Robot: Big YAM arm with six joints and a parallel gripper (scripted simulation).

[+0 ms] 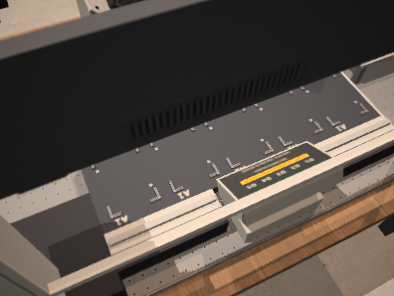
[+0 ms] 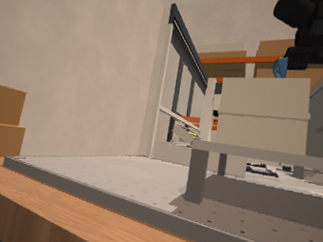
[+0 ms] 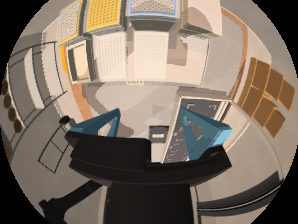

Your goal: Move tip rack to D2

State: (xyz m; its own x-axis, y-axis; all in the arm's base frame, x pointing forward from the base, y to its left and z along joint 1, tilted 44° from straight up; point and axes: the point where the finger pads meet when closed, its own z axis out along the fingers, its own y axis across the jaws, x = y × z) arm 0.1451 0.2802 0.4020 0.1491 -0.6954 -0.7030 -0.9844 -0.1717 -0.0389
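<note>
Right now the clear rack cover is 210 mm to the left of my hand, 60 mm below it and 20 mm behind it. Also, from my hand: beige block 230 mm to the left, 100 mm below, 80 mm ahead; blue tip rack 210 mm to the left, 90 mm below, 20 mm behind; shelf 160 mm below, 140 mm to the left, 70 mm behind.
</note>
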